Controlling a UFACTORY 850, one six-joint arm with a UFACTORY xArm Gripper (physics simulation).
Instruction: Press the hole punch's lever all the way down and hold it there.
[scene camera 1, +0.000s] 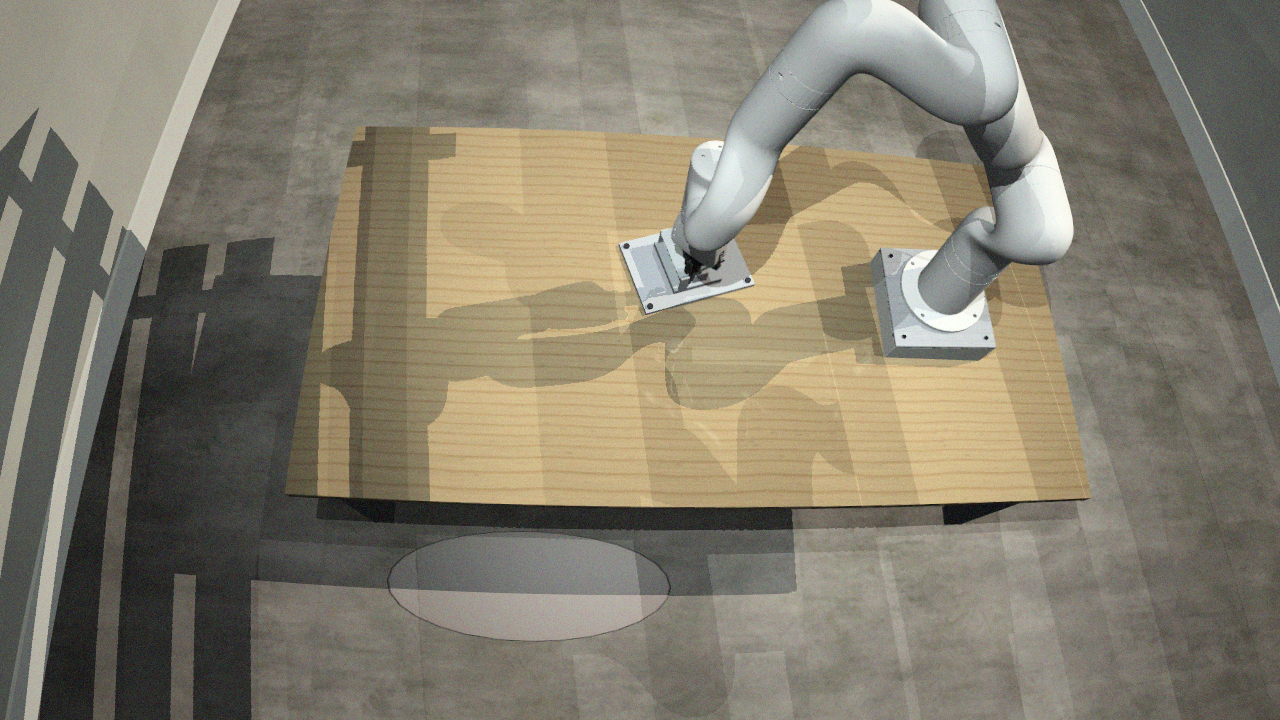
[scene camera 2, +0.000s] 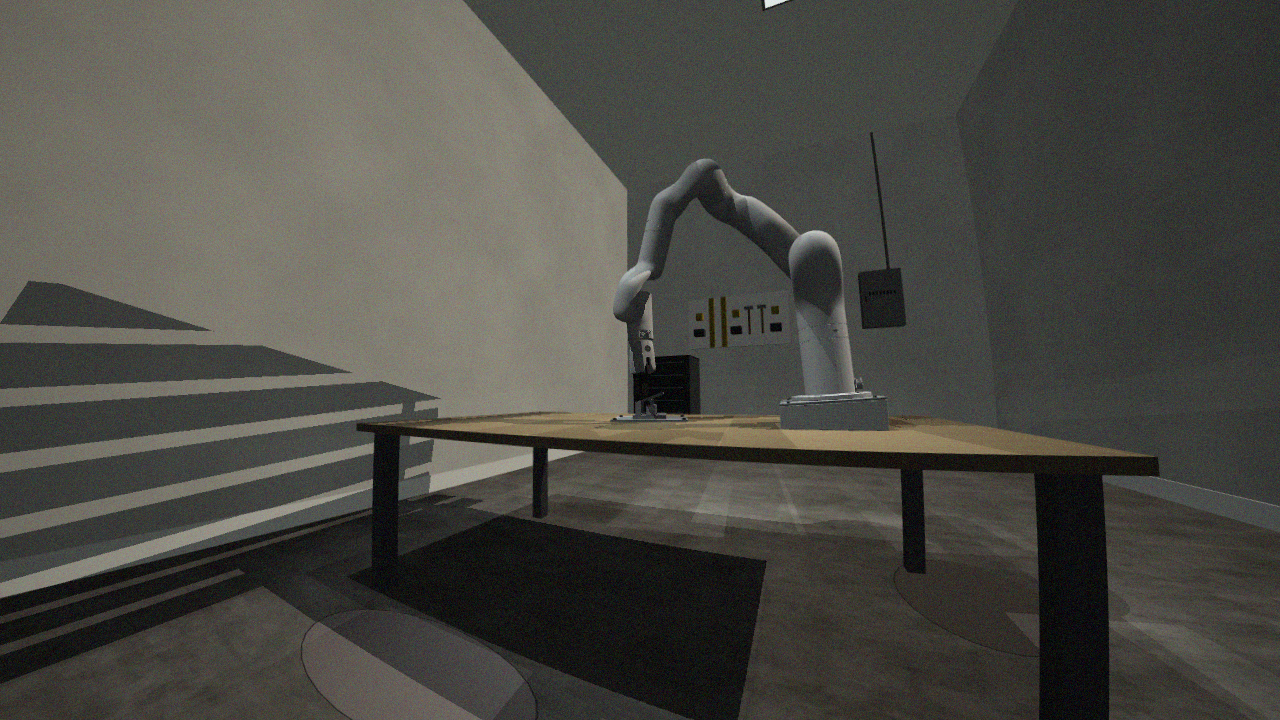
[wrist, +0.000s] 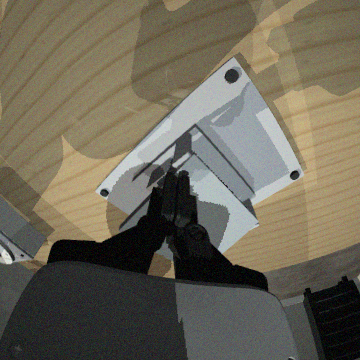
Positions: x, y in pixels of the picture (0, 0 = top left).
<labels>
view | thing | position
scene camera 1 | my gripper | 691, 269
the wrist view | my gripper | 172, 188
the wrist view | grey lever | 225, 218
</labels>
